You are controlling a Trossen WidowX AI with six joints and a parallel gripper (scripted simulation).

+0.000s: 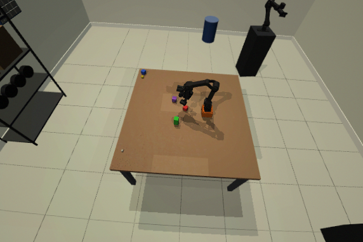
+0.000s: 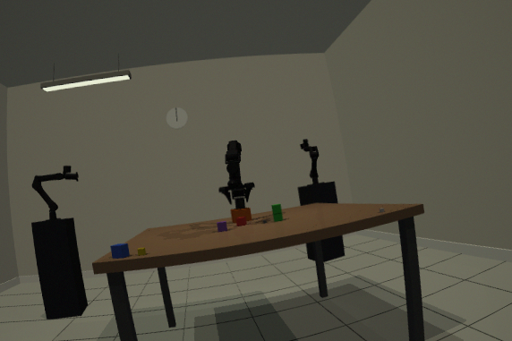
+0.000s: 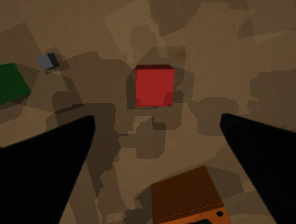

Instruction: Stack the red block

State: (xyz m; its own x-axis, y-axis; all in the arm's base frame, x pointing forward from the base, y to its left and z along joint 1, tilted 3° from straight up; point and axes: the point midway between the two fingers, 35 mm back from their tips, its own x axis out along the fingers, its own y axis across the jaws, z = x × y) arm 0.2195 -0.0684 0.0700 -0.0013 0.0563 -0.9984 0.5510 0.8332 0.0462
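My gripper tip is 100 mm above the red block. The rest, counted from my gripper tip: small grey object: 110 mm below, 100 mm ahead, 90 mm to the left; then blue block: 600 mm to the right, 470 mm ahead, 100 mm below; then purple block: 130 mm to the right, 110 mm ahead, 100 mm below.
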